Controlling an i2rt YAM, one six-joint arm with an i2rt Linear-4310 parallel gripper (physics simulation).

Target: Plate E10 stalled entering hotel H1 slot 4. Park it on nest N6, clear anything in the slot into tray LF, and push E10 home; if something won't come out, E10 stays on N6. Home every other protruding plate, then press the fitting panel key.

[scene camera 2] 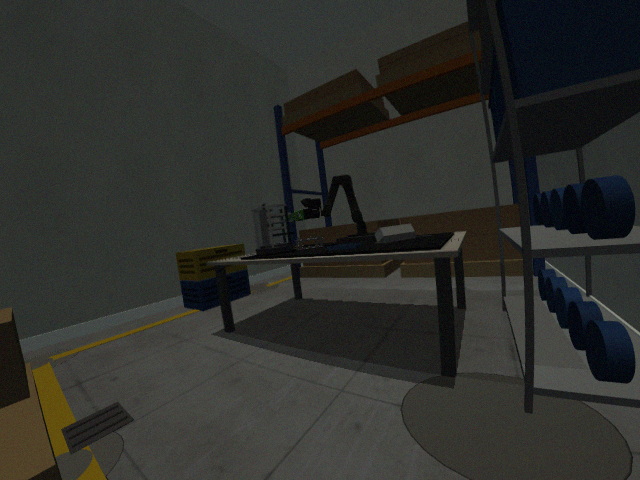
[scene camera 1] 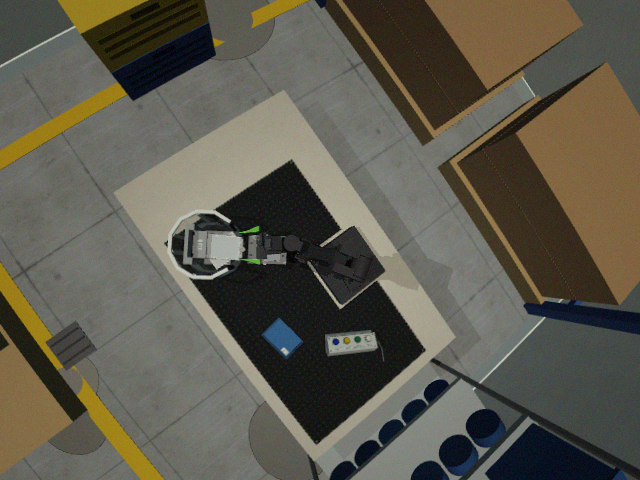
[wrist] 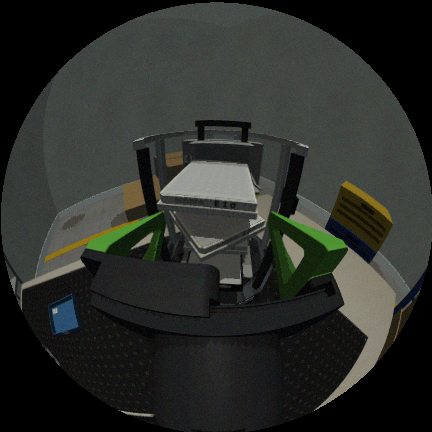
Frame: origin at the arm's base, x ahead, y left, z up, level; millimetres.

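Where they show: gripper, fingertip midpoint: (scene camera 2: 289, 216) (scene camera 1: 239, 246) (wrist: 216, 217); arm's base, origin of the base link: (scene camera 2: 362, 235).
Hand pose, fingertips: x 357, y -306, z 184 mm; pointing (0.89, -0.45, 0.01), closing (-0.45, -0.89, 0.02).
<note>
Each offset is from my fingertips to the top centre of the thing. Level surfaces: height alone.
My gripper (scene camera 1: 241, 246) (wrist: 216, 217) is open at the hotel's front; its green fingers stand apart to either side, below plate E10's front edge in the wrist view. White plate E10 {24 mm right, 54 mm ahead, 22 mm up} (scene camera 1: 225, 246) (wrist: 215, 182) sticks out of the round-framed hotel {59 mm right, 98 mm ahead, 87 mm up} (scene camera 1: 170, 246) (scene camera 2: 262, 227) (wrist: 300, 172), near the mark 4. Another pale plate {14 mm right, 56 mm ahead, 19 mm down} (wrist: 220, 232) lies under E10, turned askew with a corner forward. The fitting panel {604 mm left, 213 mm back, 138 mm down} (scene camera 1: 351, 343) (scene camera 2: 395, 233) has blue, yellow, green and white keys. Nest N6 and tray LF cannot be identified; labels are unreadable. The slot's inside is hidden.
A blue flat tray-like object {428 mm left, 37 mm ahead, 204 mm down} (scene camera 1: 281, 336) (wrist: 65, 316) lies on the black perforated mat {221 mm down} (scene camera 1: 310, 392) (wrist: 320, 365). The arm's base plate (scene camera 1: 343, 294) stands near the table's far side. Yellow and blue crates (scene camera 1: 149, 51) (scene camera 2: 211, 273) (wrist: 360, 220) stand on the floor beyond the table.
</note>
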